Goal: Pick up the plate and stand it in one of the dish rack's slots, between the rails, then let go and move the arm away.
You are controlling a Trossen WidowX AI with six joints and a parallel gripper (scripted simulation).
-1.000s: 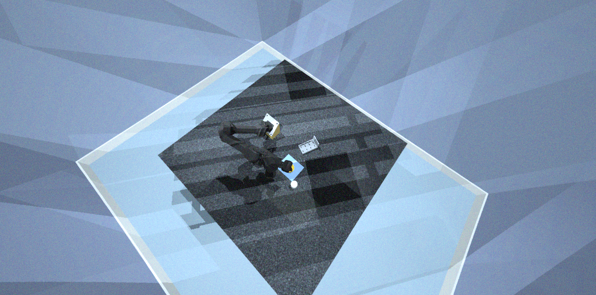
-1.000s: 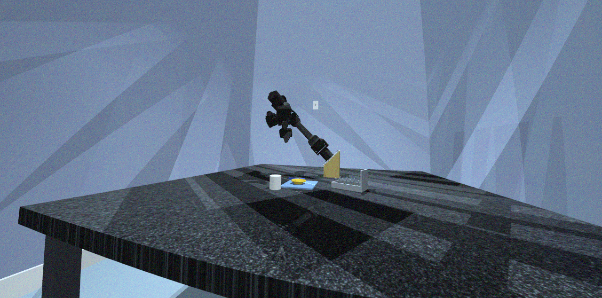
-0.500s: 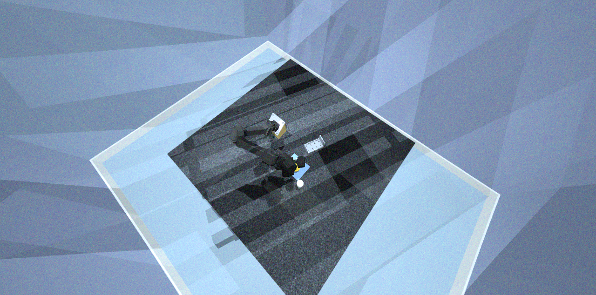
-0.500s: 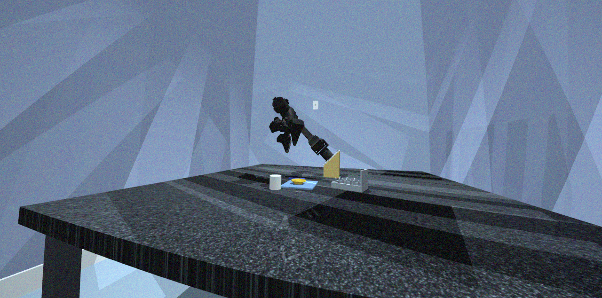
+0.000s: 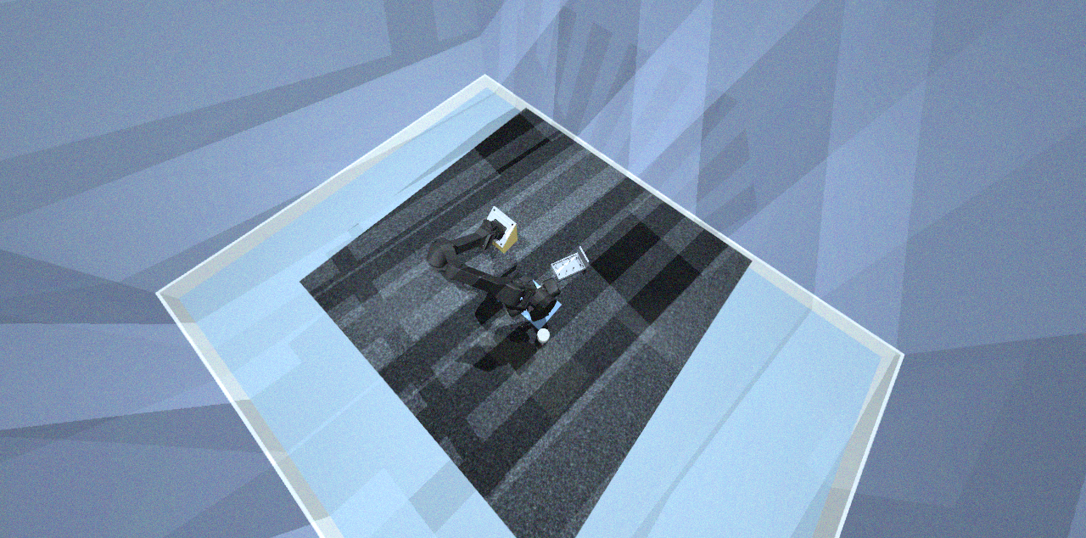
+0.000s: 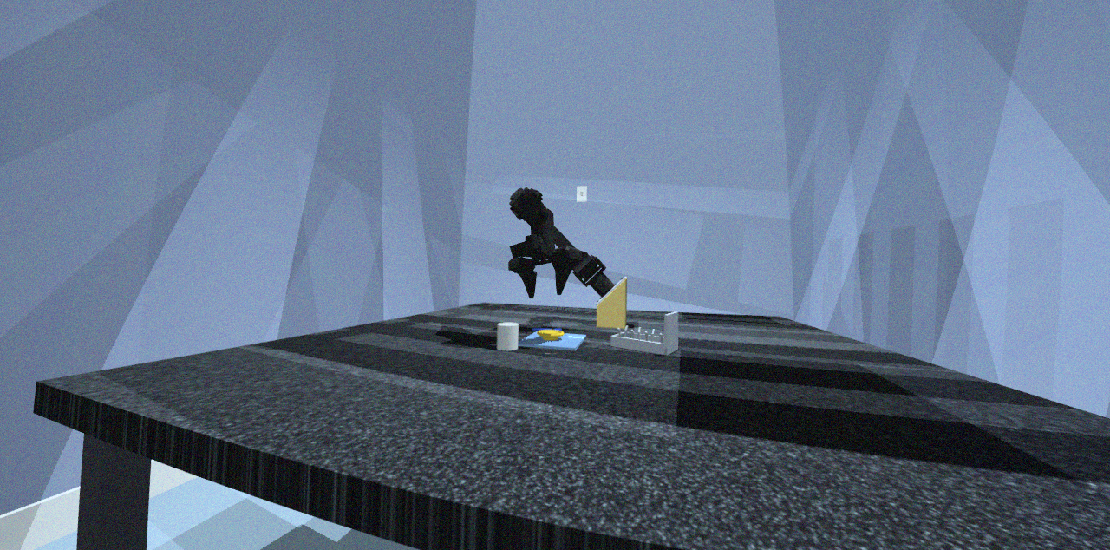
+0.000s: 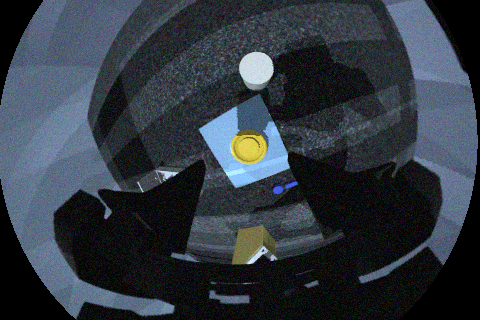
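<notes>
Now: gripper tip 9 cm above the yellow plate, 1 cm to the right of it and 1 cm past it. Round my gripper tip: light blue mat: 10 cm below, 2 cm to the left, 2 cm behind; grey dish rack: 22 cm to the left, 8 cm below, 2 cm behind; white cup: 8 cm below, 8 cm ahead, 6 cm to the right.
</notes>
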